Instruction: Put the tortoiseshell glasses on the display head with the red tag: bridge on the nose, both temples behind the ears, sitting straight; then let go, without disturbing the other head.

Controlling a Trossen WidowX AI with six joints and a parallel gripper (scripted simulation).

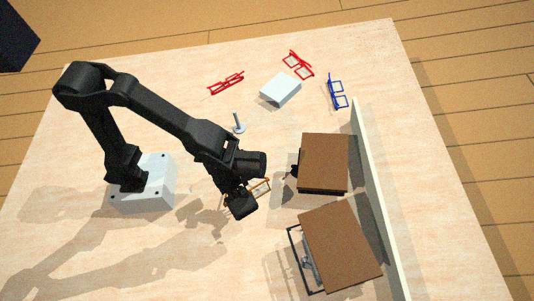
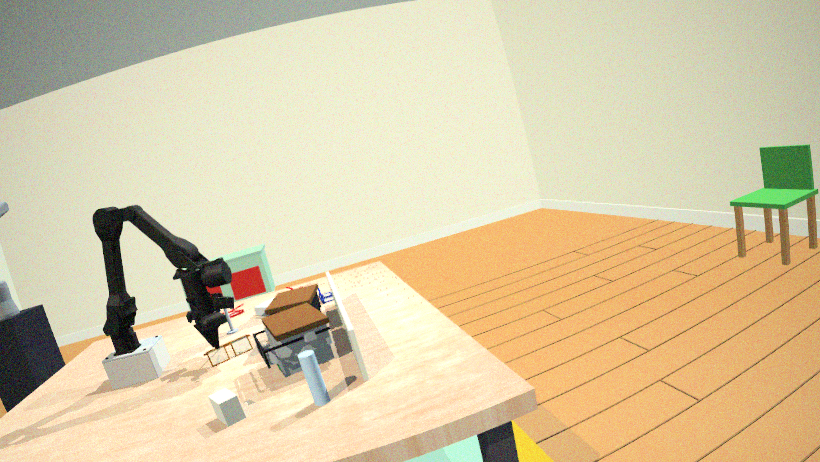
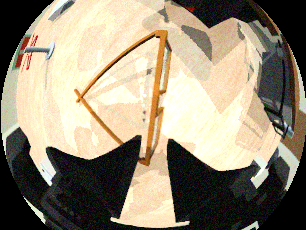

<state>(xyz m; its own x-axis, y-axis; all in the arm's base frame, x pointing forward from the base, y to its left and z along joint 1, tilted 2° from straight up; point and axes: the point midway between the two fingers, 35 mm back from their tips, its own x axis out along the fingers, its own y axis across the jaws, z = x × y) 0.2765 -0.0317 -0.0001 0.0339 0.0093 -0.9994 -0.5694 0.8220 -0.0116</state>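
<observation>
The white peg is 270 mm to the left of my gripper tip, 30 mm behind it and 20 mm below it. The rest, counted from my gripper tip: pale blue cylinder: 360 mm to the right, 300 mm ahead, 10 mm above; then white cube: 340 mm to the right, 110 mm ahead, 20 mm below; then long white board: 350 mm ahead, 20 mm to the right, 10 mm above.
</observation>
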